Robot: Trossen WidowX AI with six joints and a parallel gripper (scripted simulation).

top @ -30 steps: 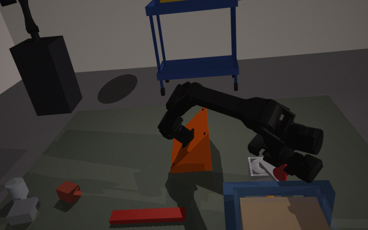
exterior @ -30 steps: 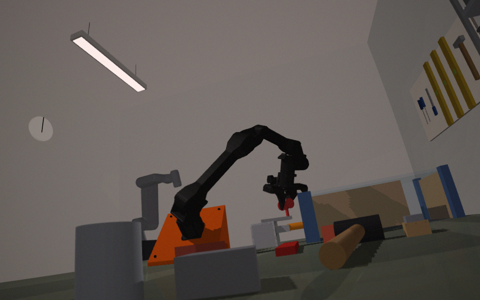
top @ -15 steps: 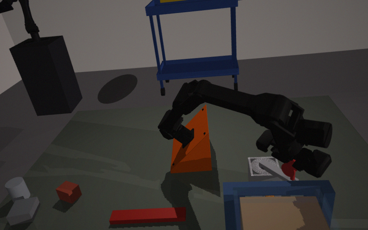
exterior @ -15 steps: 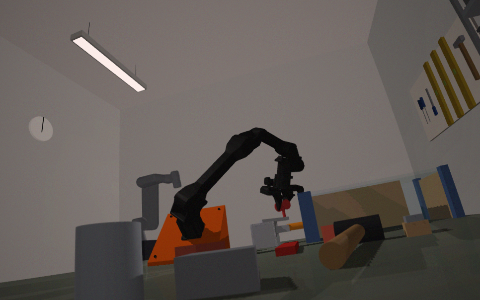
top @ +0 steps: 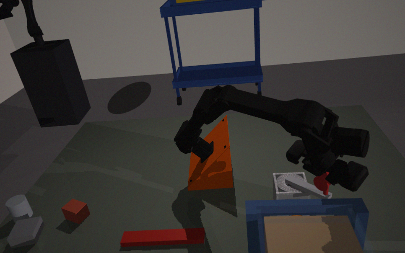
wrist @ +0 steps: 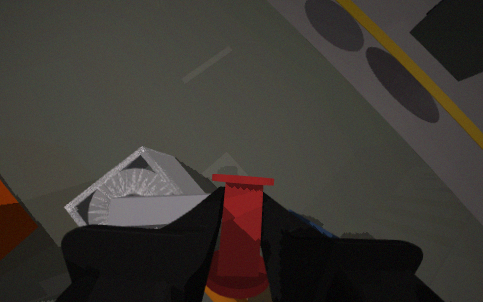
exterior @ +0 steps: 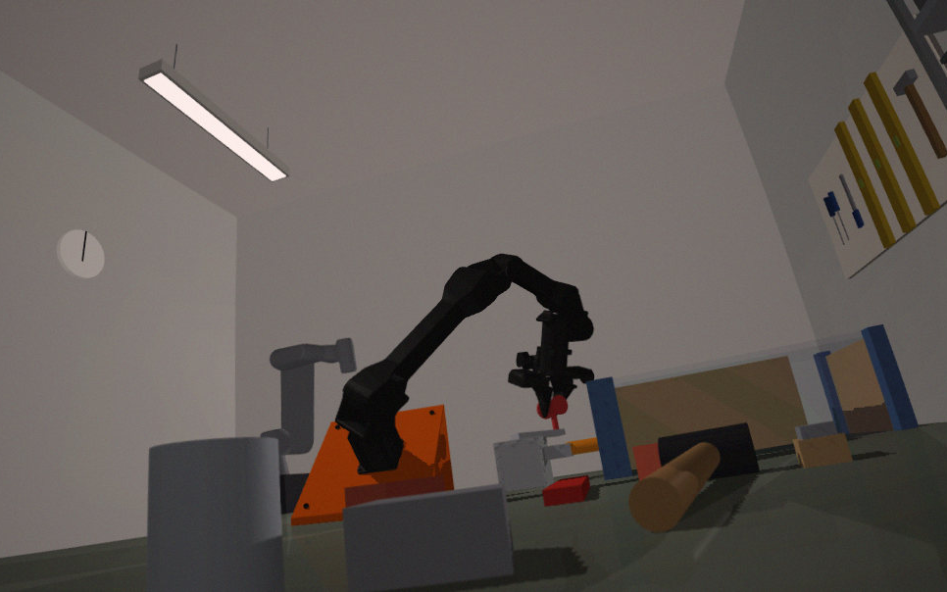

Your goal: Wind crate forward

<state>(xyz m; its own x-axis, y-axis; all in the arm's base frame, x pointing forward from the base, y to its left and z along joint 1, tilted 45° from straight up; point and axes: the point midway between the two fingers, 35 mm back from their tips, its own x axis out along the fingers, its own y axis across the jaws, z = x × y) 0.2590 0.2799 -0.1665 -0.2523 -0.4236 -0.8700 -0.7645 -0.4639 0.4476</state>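
The grey crank arm is 40 mm to the right of my gripper tip, 30 mm below it and 20 mm behind it. Also, from my gripper tip: frame (100 mm ahead, 90 mm to the right, 20 mm below); then grey winch (100 mm below, 90 mm to the right, 70 mm behind); then red knob (10 mm to the right, 10 mm ahead).
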